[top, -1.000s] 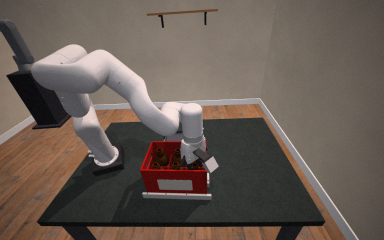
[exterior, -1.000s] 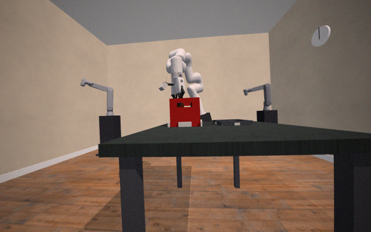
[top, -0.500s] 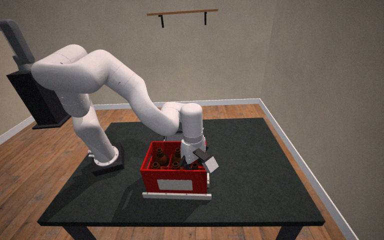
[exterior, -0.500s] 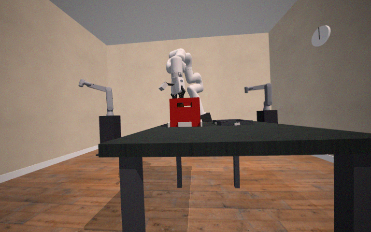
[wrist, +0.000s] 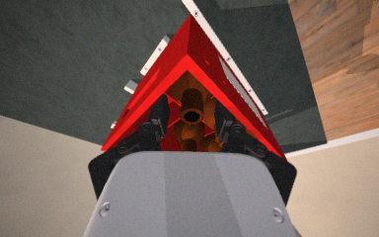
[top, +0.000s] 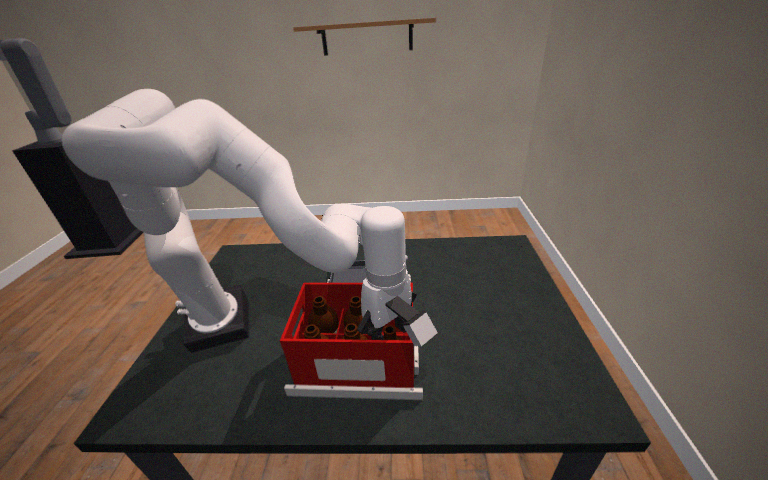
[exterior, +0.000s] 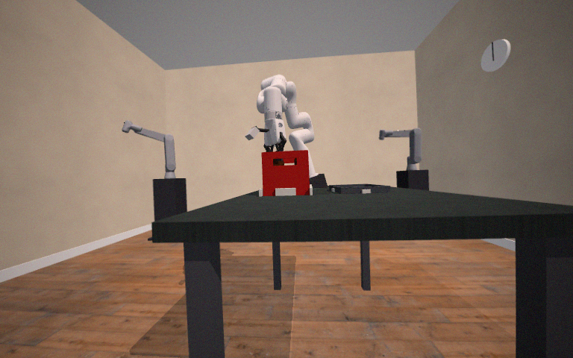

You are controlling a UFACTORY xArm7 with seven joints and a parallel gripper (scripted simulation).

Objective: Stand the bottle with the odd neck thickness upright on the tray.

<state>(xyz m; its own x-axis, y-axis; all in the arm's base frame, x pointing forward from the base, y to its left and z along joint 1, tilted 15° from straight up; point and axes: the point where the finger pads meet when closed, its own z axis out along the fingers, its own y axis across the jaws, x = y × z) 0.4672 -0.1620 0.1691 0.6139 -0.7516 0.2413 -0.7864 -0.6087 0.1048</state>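
Right now the crate is 8 cm behind my hand, 6 cm to the left of it and 7 cm below it. Also, from my hand: tray: 5 cm behind, 35 cm to the left, 15 cm below.
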